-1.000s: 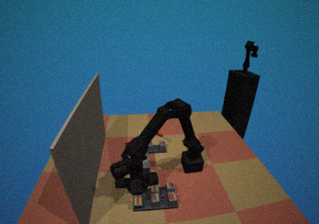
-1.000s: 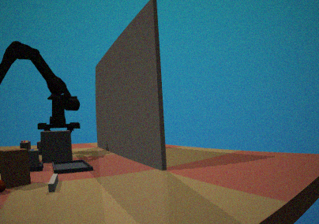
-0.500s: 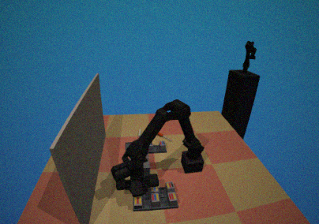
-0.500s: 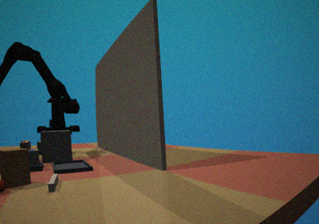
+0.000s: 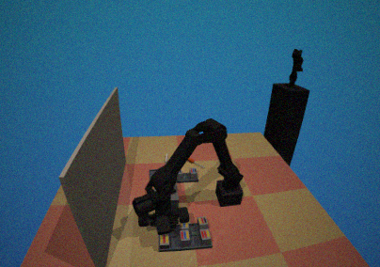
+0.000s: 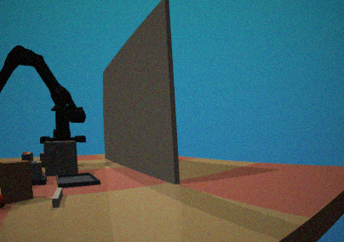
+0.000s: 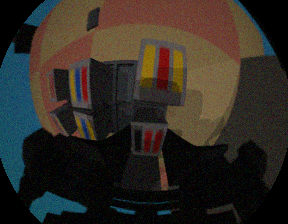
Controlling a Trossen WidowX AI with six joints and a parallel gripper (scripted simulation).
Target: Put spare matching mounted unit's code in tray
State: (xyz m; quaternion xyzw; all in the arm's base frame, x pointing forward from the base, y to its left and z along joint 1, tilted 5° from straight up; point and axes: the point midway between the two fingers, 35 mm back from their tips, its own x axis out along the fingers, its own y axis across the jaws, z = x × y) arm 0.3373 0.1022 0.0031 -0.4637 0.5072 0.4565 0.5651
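The dark tray lies 5 cm behind my gripper tip, 35 cm to the right of it and 1 cm below it. Round my gripper tip: brown block (20 cm behind, 46 cm to the right, 2 cm above); mounted unit (5 cm behind, 15 cm to the right, 3 cm above); grey wall panel (18 cm ahead, 21 cm to the right, 21 cm above).
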